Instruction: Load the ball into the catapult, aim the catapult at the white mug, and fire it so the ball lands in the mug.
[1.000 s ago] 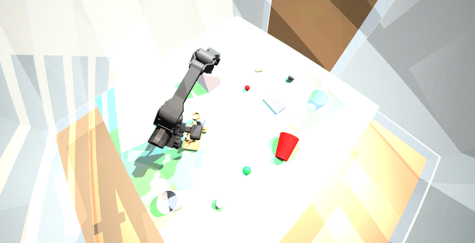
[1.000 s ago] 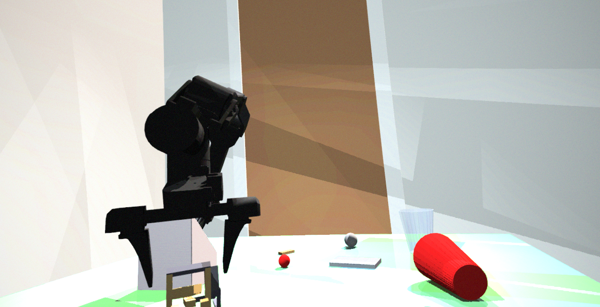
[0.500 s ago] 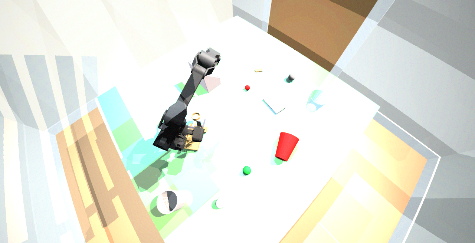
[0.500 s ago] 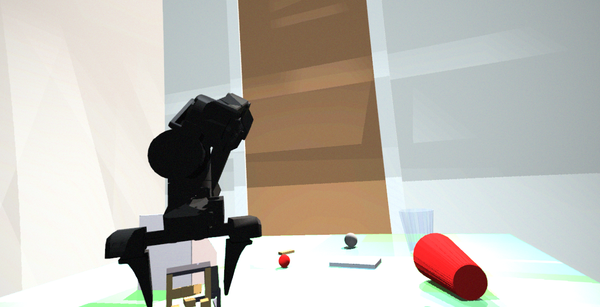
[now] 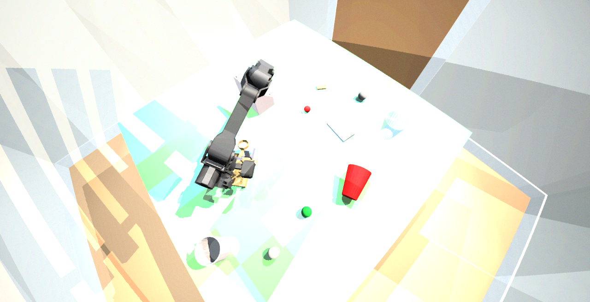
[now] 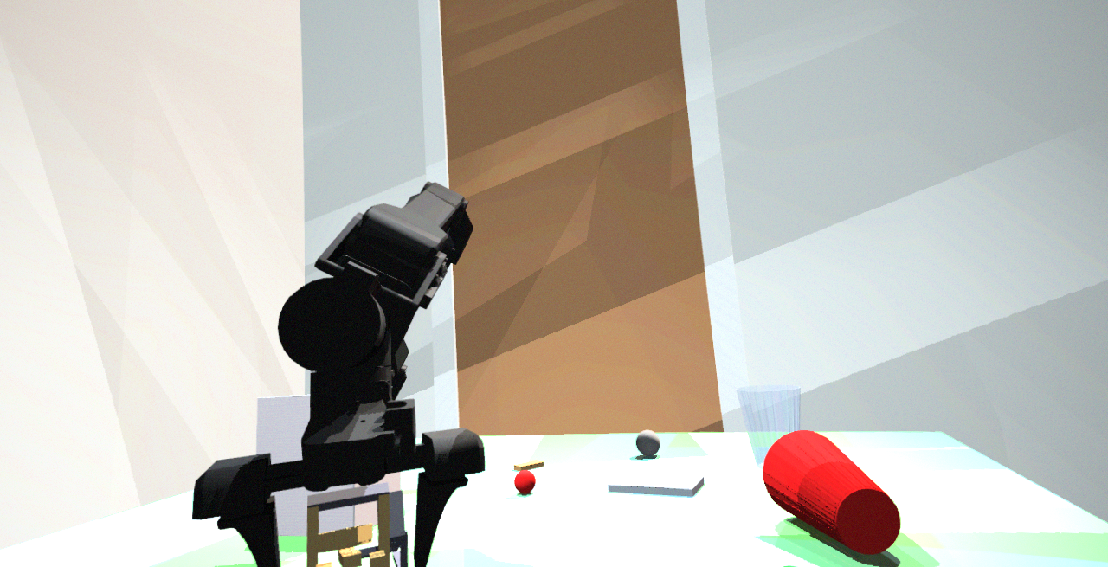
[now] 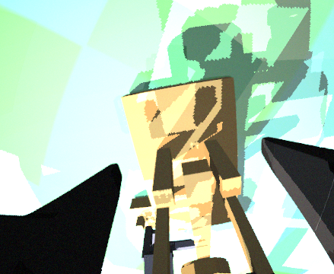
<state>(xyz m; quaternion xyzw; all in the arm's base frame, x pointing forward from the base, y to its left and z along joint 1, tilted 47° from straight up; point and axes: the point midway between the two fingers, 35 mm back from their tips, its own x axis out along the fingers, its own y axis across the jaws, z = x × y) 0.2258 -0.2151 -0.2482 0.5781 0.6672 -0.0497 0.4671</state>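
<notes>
Now: gripper tip 450 mm to the right of the red ball and 30 mm above it. Also, from my gripper tip: green ball (310 mm ahead, 80 mm to the left, 30 mm below); wooden catapult (30 mm behind, 70 mm to the left); white mug (150 mm ahead, 230 mm to the right, 20 mm below).
</notes>
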